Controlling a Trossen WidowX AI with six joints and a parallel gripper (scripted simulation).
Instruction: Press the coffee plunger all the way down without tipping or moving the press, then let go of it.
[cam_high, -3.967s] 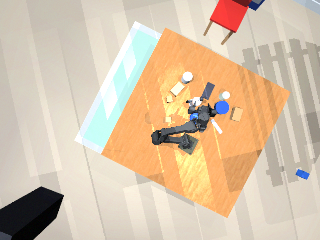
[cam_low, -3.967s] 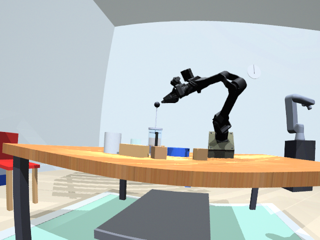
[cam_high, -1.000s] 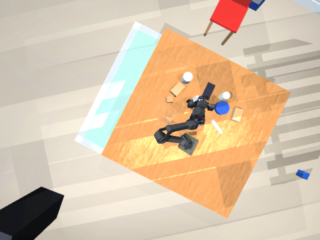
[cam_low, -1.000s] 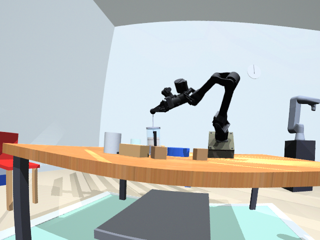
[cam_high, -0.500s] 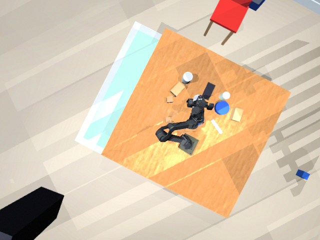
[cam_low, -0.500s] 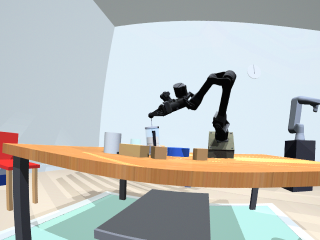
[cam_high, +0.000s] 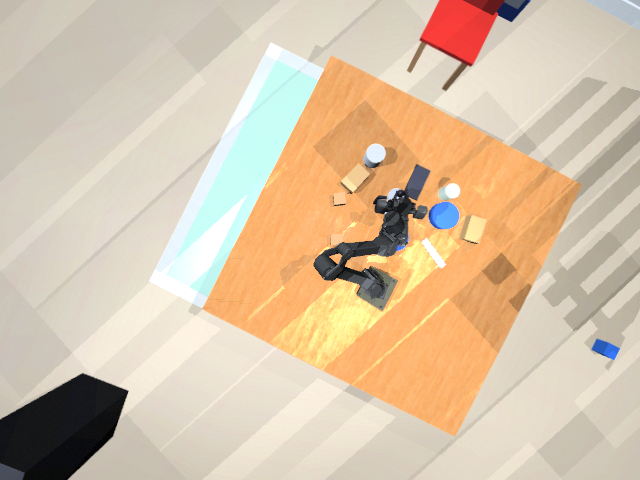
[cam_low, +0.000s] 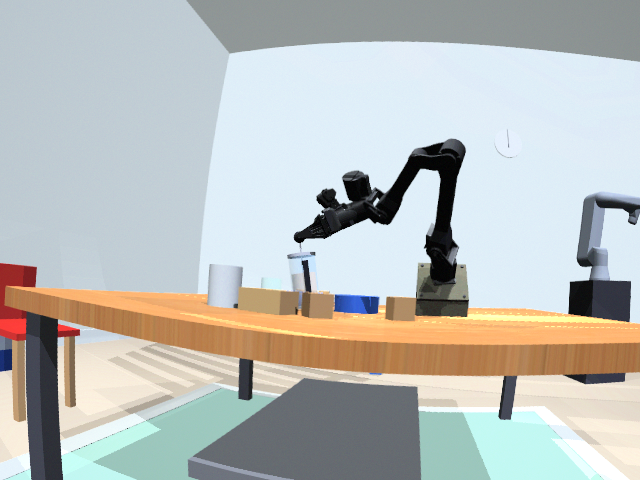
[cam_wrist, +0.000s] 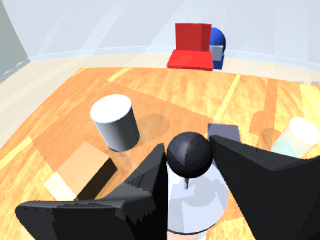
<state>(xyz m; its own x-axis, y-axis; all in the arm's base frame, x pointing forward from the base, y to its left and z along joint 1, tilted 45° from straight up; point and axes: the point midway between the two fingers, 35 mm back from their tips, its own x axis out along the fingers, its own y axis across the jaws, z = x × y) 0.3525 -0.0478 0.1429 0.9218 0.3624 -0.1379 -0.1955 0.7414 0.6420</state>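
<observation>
Right now the coffee press is 9 cm below my gripper tip, 3 cm behind it and 1 cm to the left of it. Round my gripper tip: pale cup: 23 cm to the right, 15 cm below, 11 cm ahead; dark flat slab: 18 cm below, 11 cm ahead, 9 cm to the right.
</observation>
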